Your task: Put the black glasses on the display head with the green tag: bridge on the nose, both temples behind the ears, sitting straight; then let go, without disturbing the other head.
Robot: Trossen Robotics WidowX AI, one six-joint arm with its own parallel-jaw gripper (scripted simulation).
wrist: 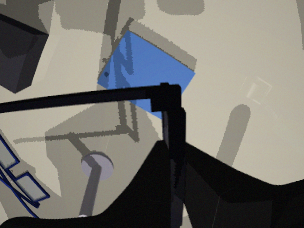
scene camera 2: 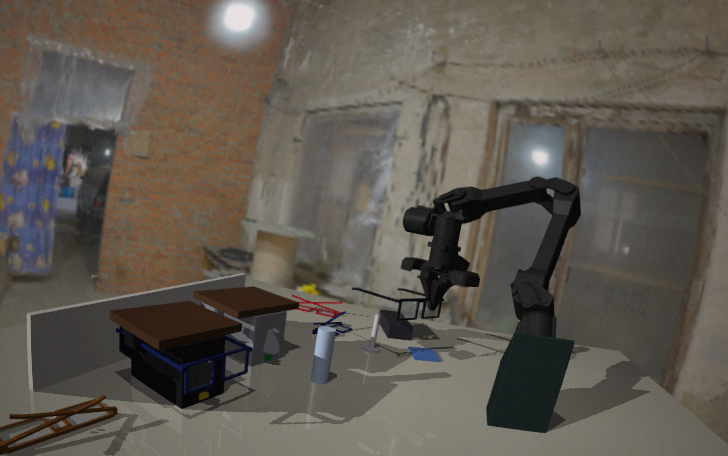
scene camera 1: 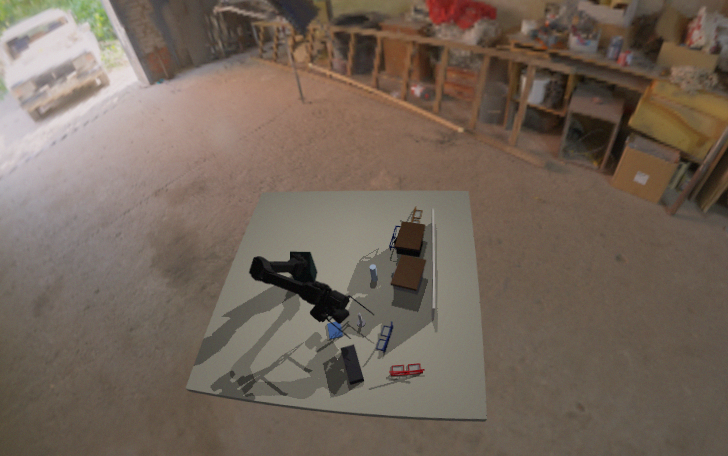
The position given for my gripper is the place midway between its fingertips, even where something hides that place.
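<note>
My gripper (scene camera 2: 431,309), (wrist: 168,147). Black head (scene camera 2: 184,332), (scene camera 1: 410,237). Black case (scene camera 2: 392,328). Stand (wrist: 98,166). Pale blue cylinder (scene camera 2: 325,338), out of frame in the wrist view.
</note>
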